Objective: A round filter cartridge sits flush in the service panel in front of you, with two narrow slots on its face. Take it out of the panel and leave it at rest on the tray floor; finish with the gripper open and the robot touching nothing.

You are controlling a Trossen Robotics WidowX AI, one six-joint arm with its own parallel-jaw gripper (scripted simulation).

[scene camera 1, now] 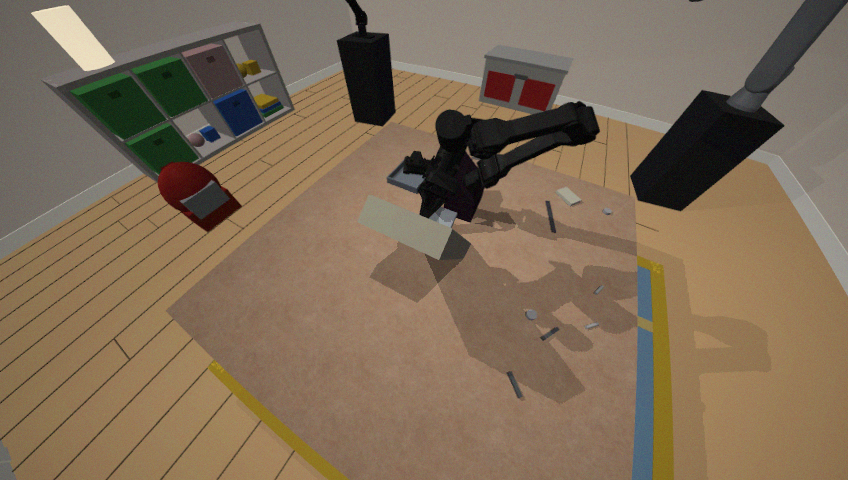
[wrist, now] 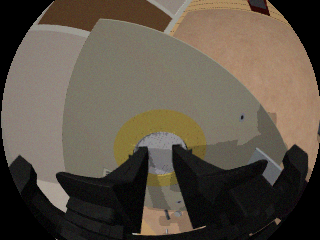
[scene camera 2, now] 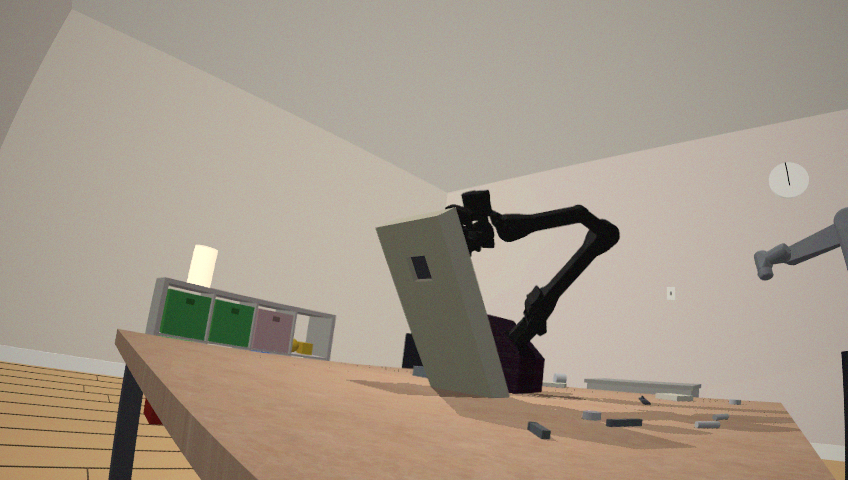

Labels:
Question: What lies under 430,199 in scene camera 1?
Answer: The gripper.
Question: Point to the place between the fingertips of the gripper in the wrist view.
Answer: At 159,148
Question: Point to a service panel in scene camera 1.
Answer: At 441,242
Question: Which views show the round filter cartridge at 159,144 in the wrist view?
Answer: The wrist view only.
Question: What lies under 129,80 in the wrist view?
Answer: A service panel.

